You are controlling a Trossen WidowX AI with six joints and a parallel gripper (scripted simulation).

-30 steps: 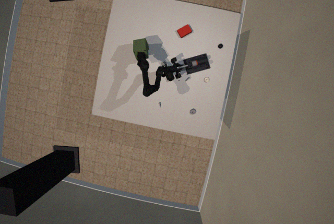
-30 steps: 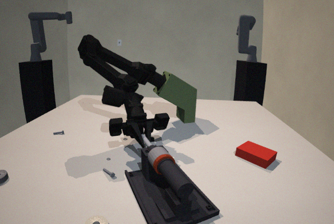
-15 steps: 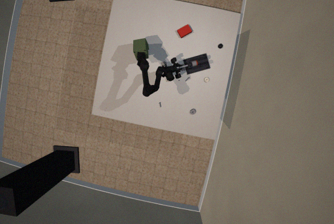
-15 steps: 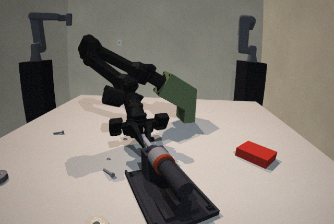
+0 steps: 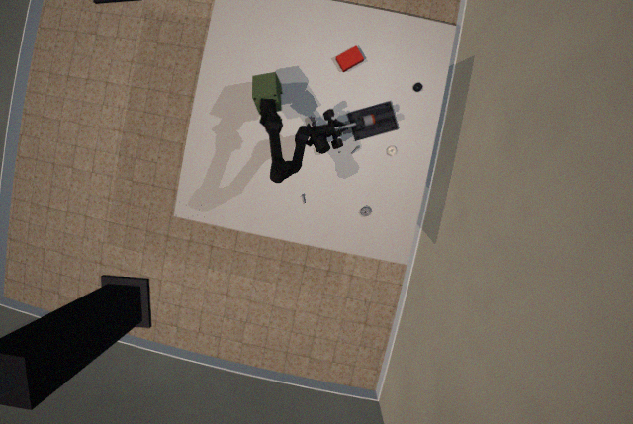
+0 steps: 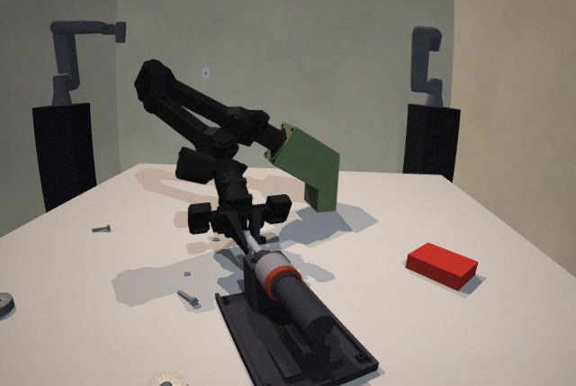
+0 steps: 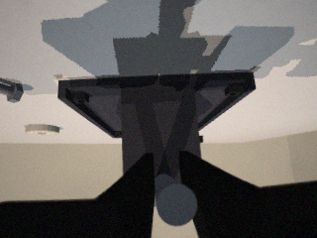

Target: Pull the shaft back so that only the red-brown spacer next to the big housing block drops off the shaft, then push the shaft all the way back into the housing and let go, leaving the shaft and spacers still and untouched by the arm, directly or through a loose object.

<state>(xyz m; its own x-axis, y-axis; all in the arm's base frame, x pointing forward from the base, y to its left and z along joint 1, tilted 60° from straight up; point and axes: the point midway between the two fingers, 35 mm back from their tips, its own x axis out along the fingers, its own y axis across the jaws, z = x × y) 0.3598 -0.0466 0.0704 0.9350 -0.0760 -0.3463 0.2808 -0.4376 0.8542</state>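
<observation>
Right now my hand is 90 mm short of the thin grey shaft and 30 mm to the right of it. From my hand the other things lie so: black disc (400 mm ahead, 230 mm to the left, 70 mm below); then red block (40 mm ahead, 370 mm to the left, 70 mm below); then red-brown spacer (150 mm ahead, 50 mm to the left).
</observation>
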